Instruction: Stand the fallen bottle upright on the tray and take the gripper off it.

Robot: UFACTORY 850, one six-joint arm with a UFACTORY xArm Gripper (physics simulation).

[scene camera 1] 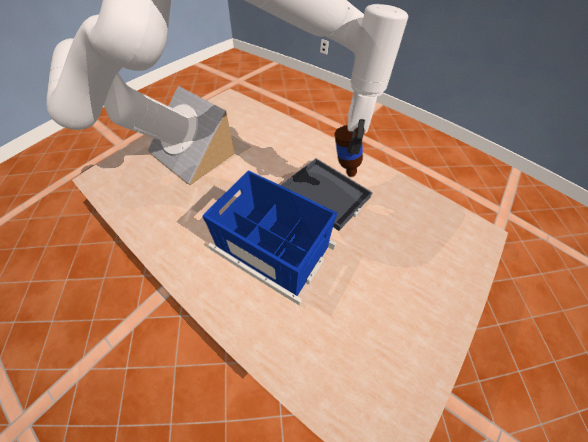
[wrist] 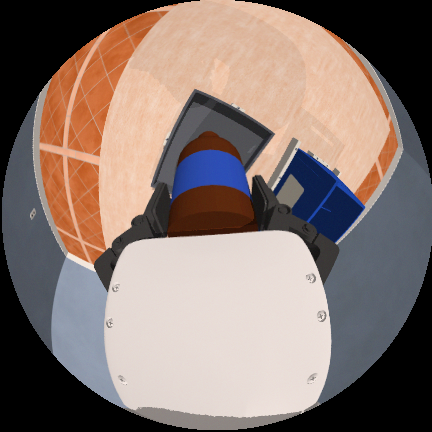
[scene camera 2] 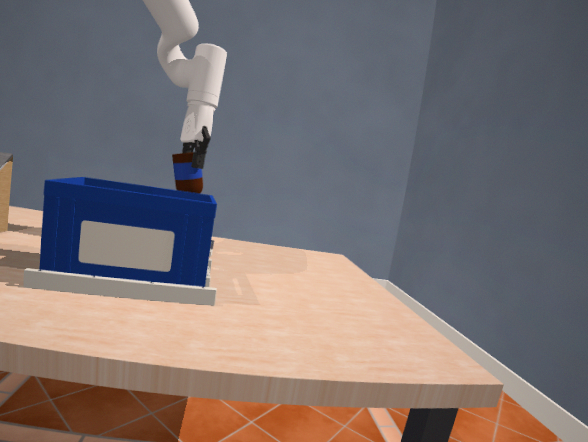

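The brown bottle (scene camera 1: 345, 151) (scene camera 2: 185, 171) (wrist: 210, 167) with a blue label hangs in the air, neck down and base up, slightly tilted. My gripper (scene camera 1: 355, 145) (scene camera 2: 196, 161) (wrist: 209, 191) is shut on the bottle, with its black fingers on either side of the body near the base. The dark grey tray (scene camera 1: 337, 195) (wrist: 187, 125) lies on the table below the bottle. In the wrist view the neck end overlaps the tray. In scene camera 2 the blue crate hides the tray and the bottle's neck.
A blue crate (scene camera 1: 290, 281) (scene camera 2: 194, 240) (wrist: 312, 174) with compartments stands beside the tray. White rails (scene camera 1: 255, 275) (scene camera 2: 120, 290) (wrist: 283, 167) run along its base. The arm's wedge-shaped mount (scene camera 1: 216, 150) (scene camera 2: 4, 197) stands on the table farther left.
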